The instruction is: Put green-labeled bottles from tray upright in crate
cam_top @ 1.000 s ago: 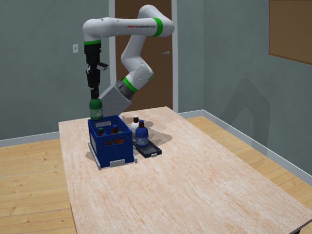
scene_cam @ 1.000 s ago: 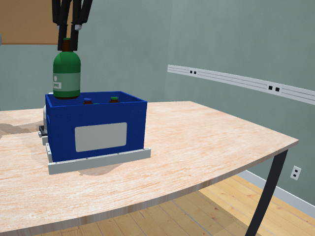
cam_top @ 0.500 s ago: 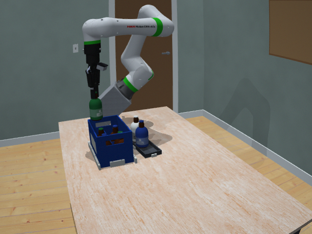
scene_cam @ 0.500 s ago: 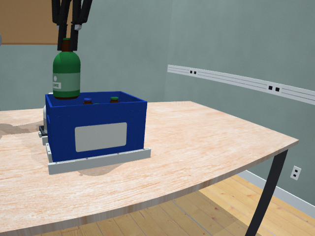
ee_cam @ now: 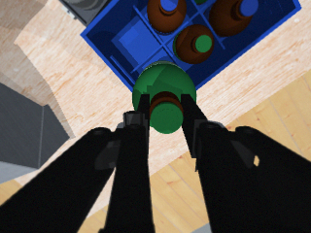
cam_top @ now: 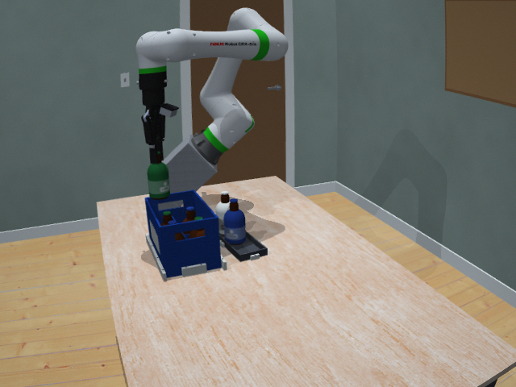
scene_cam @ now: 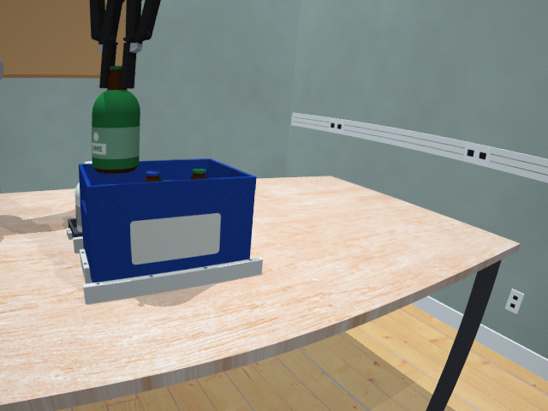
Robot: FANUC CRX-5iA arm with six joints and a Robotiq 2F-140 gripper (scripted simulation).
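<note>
Right now my hand is 8 cm above the green-labeled bottle. Also, from my hand: white-labeled bottle (7 cm behind, 23 cm to the left, 26 cm below); blue-labeled bottle (2 cm ahead, 25 cm to the left, 26 cm below); blue crate (8 cm ahead, 6 cm to the left, 26 cm below).
</note>
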